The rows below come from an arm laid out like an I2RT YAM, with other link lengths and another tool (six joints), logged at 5 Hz.
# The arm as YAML. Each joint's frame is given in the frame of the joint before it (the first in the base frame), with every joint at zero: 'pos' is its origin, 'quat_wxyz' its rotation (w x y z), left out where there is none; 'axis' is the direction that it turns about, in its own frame. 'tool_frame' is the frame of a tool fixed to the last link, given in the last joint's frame.
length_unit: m
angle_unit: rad
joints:
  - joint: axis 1
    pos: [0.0, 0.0, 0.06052]
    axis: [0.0, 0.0, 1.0]
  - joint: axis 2
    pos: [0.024, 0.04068, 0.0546]
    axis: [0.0, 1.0, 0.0]
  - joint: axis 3
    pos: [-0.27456, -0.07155, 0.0]
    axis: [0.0, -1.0, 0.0]
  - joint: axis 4
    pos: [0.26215, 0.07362, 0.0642]
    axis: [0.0, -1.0, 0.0]
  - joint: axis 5
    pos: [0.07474, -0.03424, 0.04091]
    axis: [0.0, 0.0, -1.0]
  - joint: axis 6
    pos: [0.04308, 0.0, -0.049]
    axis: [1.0, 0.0, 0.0]
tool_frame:
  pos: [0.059, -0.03, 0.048]
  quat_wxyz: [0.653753, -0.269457, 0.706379, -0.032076]
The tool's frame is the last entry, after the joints.
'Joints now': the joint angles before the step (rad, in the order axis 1, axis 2, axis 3, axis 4, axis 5, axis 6). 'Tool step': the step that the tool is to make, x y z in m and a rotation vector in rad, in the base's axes. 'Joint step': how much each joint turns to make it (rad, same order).
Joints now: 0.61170, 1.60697, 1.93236, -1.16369, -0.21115, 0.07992
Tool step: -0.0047, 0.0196, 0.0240, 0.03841, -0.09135, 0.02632
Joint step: 0.05444, 0.01487, 0.05485, 0.05691, 0.03654, 0.00336
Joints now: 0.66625, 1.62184, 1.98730, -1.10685, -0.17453, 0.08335
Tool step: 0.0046, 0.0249, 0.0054, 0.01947, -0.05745, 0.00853
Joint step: 0.05048, 0.04473, 0.02989, 0.07321, 0.04587, 0.01115
